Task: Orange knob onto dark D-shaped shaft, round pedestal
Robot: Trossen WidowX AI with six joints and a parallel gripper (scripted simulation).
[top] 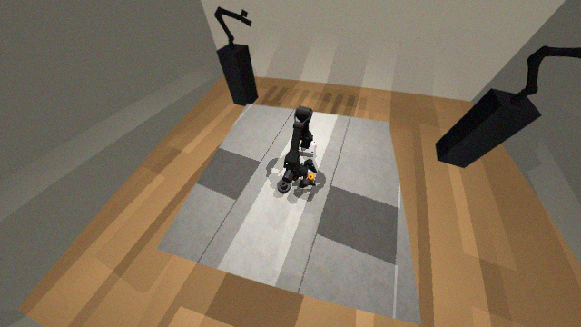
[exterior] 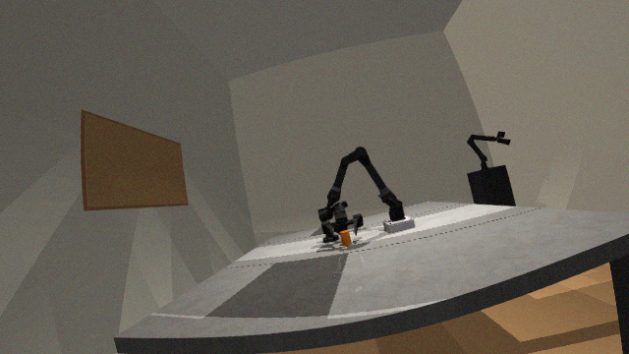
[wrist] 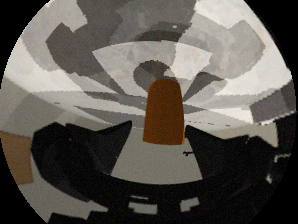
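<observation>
My gripper tip is 1 cm short of the orange knob, 3 cm to the left of it and 1 cm above it. Round my gripper tip: dark round pedestal: 11 cm ahead, 18 cm to the right, 1 cm below.
</observation>
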